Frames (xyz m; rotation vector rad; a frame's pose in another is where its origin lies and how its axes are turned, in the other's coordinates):
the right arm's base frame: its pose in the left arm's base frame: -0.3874 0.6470 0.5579 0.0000 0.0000 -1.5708
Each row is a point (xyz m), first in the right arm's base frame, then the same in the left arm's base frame.
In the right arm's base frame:
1: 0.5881 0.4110 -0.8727
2: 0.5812 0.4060 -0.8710
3: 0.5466 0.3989 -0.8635
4: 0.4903 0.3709 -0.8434
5: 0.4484 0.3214 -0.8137
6: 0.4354 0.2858 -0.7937
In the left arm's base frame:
1: 0.0236 0.0589 -0.3148
2: 0.0186 0.0658 -0.3131
3: 0.0115 0.1004 -0.3056
4: -0.0165 0.1567 -0.2855
5: -0.0660 0.1986 -0.2558
6: -0.1016 0.2116 -0.2358

